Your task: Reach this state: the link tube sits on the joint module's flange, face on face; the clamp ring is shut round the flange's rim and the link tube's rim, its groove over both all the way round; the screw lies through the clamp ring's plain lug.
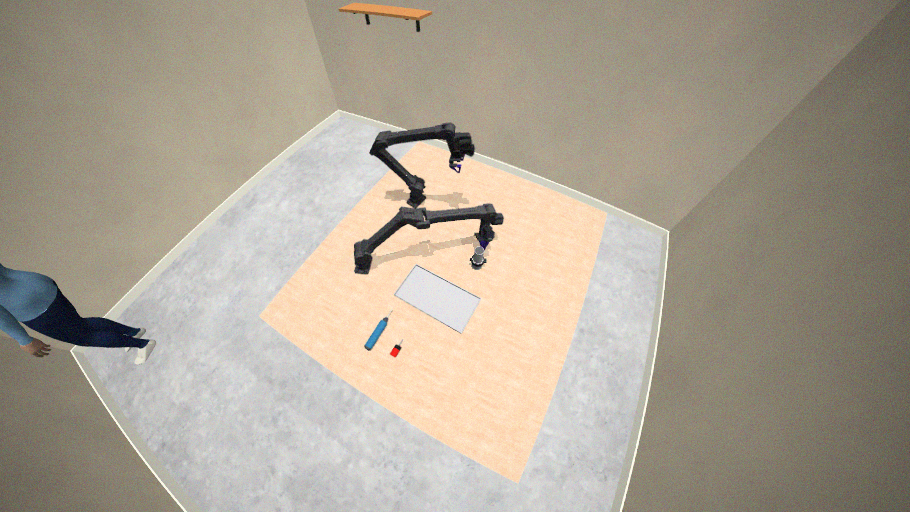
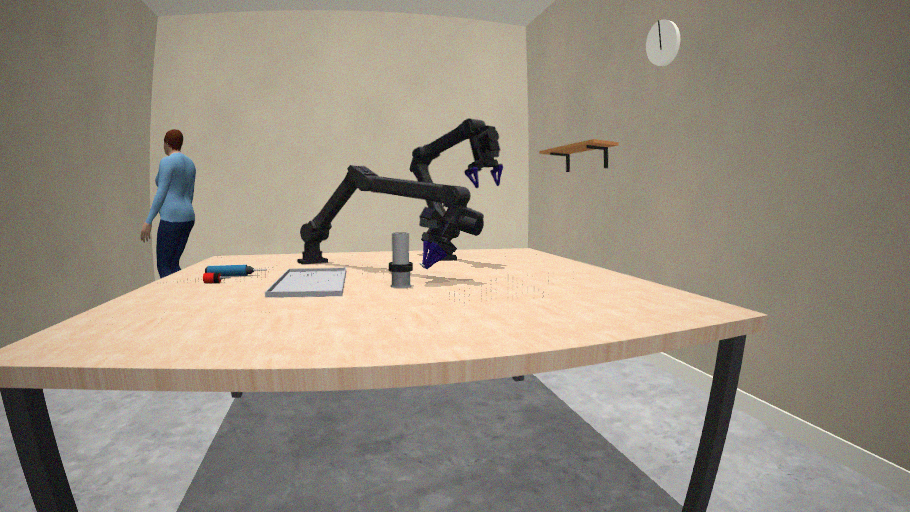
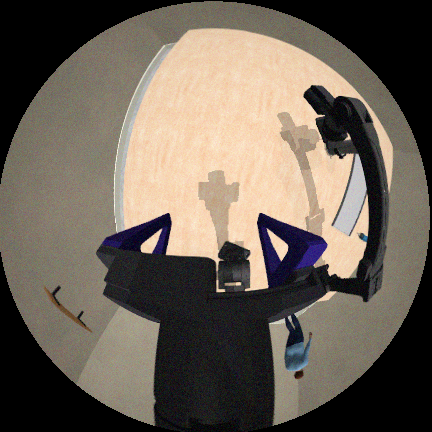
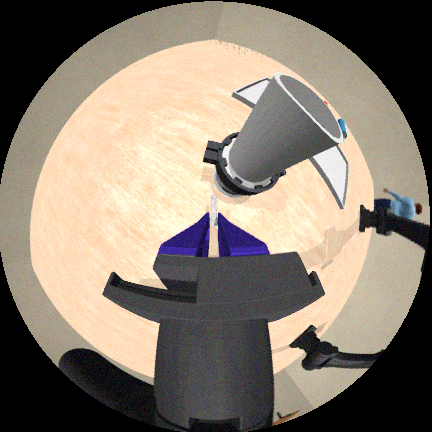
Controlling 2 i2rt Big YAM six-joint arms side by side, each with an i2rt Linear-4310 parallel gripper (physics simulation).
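Places are measured from the left arm's base along level axes (x ahead, y left, z up), in millimetres.
Where they show: left gripper, between the fingertips: (image 1: 460, 166) (image 2: 488, 186) (image 3: 213, 217); right gripper, between the fingertips: (image 2: 424, 268) (image 3: 326, 137) (image 4: 213, 217); left arm's base, origin of its link: (image 1: 416, 200) (image 2: 442, 259) (image 3: 233, 252) (image 4: 302, 335); right arm's base, origin of its link: (image 1: 363, 265) (image 2: 312, 262) (image 3: 318, 270) (image 4: 361, 218).
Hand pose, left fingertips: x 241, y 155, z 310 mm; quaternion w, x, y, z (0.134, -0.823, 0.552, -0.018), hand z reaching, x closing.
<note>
Each offset is from my left fingertips to the top centre of the thing.
The grey link tube @[dx +361, dy -327, dz -150 mm] (image 1: 479, 252) (image 2: 400, 247) (image 4: 280, 130) stands upright on the joint module @[dx +361, dy -327, dz -246 mm] (image 2: 400, 280). The black clamp ring @[dx +364, dy -326, dz -239 mm] (image 2: 400, 266) (image 4: 255, 190) lies round their joint; its two lugs @[dx +401, dy -310, dz -244 mm] (image 4: 212, 145) lie close together. The faces and groove inside the ring are hidden. My right gripper (image 1: 484, 244) (image 2: 427, 264) (image 4: 213, 217) is shut on the thin silvery screw @[dx +353, dy -260, dz -239 mm] (image 4: 214, 202), which points out beyond the fingertips towards the ring's lug side, apart from it. My left gripper (image 1: 455, 167) (image 2: 486, 185) (image 3: 213, 217) is open and empty, high above the table, away from the parts.
A shallow grey tray @[dx +301, dy -619, dz -294 mm] (image 1: 439, 299) (image 2: 305, 294) lies near the joint module. A blue electric screwdriver @[dx +178, dy -938, dz -269 mm] (image 1: 376, 334) (image 2: 227, 270) and a small red-handled tool @[dx +313, dy -952, dz -276 mm] (image 1: 395, 350) (image 2: 211, 277) lie beyond it. A person (image 1: 28, 296) (image 2: 176, 191) stands beside the table.
</note>
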